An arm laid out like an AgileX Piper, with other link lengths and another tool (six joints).
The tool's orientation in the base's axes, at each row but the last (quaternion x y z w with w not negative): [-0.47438 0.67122 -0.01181 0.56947]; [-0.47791 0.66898 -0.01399 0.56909]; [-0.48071 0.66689 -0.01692 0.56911]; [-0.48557 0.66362 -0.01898 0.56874]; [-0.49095 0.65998 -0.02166 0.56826]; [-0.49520 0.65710 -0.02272 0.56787]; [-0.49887 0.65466 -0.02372 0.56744]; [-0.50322 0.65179 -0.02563 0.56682]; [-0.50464 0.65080 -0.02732 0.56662]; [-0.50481 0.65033 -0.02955 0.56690]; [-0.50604 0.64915 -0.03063 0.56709]
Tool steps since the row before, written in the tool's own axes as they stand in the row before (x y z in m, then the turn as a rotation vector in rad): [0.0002 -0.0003 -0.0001 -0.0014 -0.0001 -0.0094]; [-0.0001 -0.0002 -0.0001 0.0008 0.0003 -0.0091]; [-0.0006 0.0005 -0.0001 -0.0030 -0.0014 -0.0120]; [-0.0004 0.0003 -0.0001 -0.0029 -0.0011 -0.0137]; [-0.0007 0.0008 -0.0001 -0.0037 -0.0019 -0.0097]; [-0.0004 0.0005 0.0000 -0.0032 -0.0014 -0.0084]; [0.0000 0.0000 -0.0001 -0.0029 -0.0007 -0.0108]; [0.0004 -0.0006 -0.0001 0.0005 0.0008 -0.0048]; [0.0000 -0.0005 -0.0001 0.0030 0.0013 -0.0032]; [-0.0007 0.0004 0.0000 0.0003 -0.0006 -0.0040]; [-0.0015 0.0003 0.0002 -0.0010 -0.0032 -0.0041]
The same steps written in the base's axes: [0.0001 -0.0003 0.0001 -0.0074 -0.0041 0.0044]; [0.0000 -0.0001 0.0002 -0.0072 -0.0051 0.0024]; [-0.0005 0.0006 0.0002 -0.0088 -0.0051 0.0072]; [-0.0003 0.0004 0.0002 -0.0103 -0.0059 0.0076]; [-0.0007 0.0008 0.0001 -0.0068 -0.0036 0.0072]; [-0.0004 0.0005 0.0000 -0.0060 -0.0030 0.0061]; [-0.0001 -0.0001 0.0000 -0.0083 -0.0042 0.0063]; [0.0004 -0.0006 0.0001 -0.0041 -0.0025 0.0009]; [0.0002 -0.0003 0.0003 -0.0028 -0.0031 -0.0018]; [-0.0004 0.0007 0.0003 -0.0026 -0.0026 0.0016]; [-0.0003 0.0013 0.0008 -0.0013 -0.0031 0.0041]
